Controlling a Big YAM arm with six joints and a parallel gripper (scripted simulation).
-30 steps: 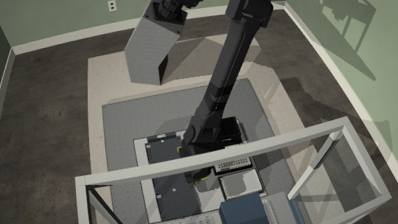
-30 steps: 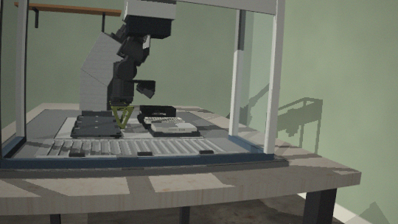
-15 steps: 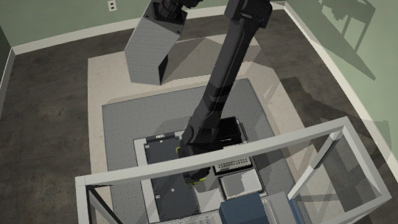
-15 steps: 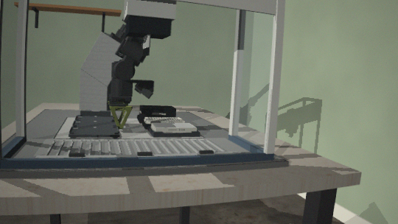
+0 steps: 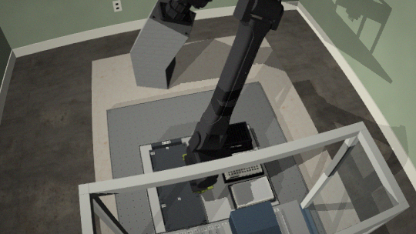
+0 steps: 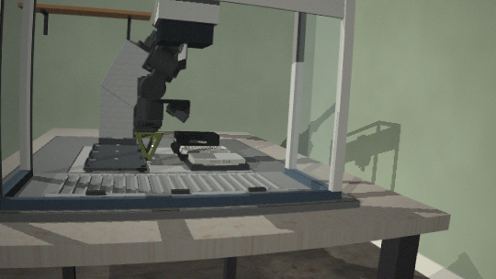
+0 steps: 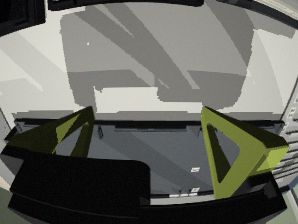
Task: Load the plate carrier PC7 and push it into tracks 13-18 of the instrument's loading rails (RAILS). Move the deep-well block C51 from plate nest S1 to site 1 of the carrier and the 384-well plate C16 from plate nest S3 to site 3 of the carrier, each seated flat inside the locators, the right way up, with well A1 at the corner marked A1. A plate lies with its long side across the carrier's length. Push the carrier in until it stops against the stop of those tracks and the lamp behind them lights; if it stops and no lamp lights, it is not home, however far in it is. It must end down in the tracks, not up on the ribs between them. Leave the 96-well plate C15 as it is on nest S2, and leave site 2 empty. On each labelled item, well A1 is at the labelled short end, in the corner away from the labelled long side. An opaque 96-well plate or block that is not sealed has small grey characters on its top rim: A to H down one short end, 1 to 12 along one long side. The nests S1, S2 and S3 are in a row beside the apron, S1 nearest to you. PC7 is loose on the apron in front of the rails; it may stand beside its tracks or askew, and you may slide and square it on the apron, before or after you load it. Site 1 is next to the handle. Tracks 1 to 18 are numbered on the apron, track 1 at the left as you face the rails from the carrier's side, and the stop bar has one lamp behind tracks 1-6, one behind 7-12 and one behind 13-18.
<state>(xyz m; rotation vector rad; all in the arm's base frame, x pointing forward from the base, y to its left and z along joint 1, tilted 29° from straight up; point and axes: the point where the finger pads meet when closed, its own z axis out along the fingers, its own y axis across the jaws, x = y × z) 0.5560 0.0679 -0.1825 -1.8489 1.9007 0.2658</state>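
The white block is 160 mm to the left of my hand, 90 mm ahead of it and 10 mm above it. Also, from my hand: white frame bar (460 mm above, 200 mm ahead, 40 mm to the left); nest S1 (150 mm to the left, 130 mm behind, 10 mm below); dark carrier PC7 (80 mm to the right).
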